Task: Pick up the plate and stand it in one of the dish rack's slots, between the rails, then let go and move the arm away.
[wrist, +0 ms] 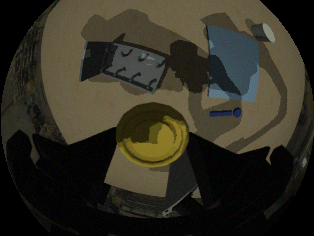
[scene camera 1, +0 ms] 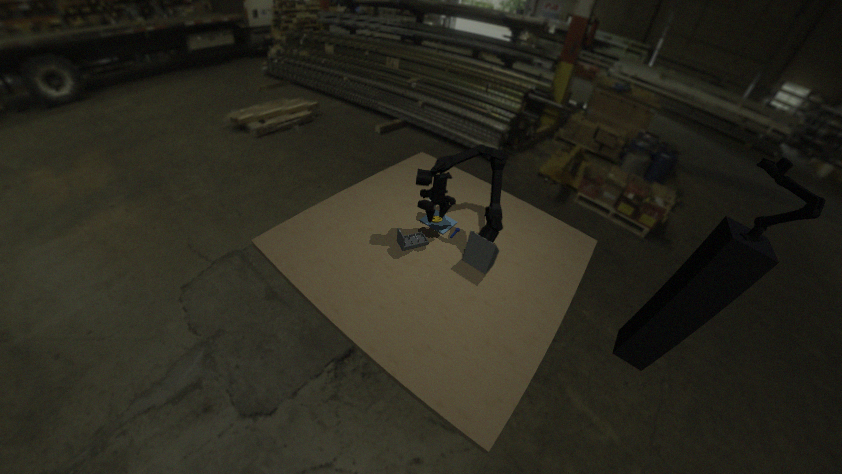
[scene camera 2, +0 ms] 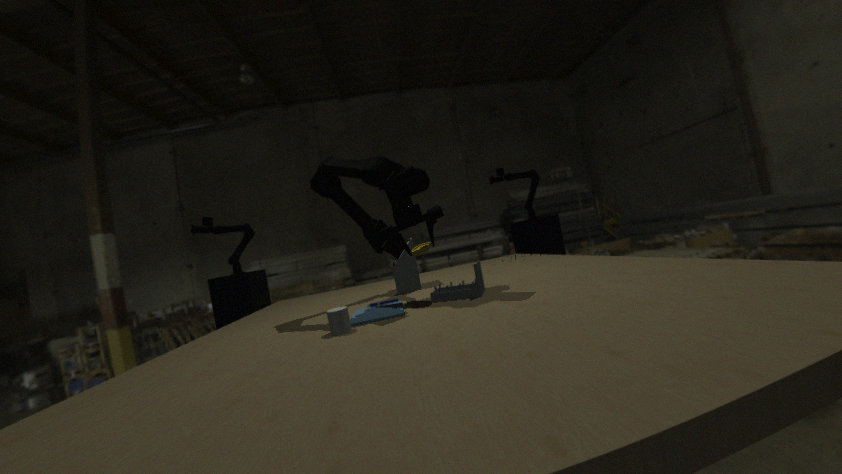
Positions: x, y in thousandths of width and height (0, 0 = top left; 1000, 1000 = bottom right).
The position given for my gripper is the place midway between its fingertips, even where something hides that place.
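Note:
My gripper (scene camera 2: 502, 531) holds a yellow plate (wrist: 482, 570). Also visible: a grey dish rack (scene camera 2: 564, 613) and a light blue mat (scene camera 2: 435, 666). The wrist view includes my gripper (wrist: 486, 570), the grey dish rack (wrist: 444, 290) and the light blue mat (wrist: 747, 252). Visible as well is my gripper (scene camera 1: 516, 465).

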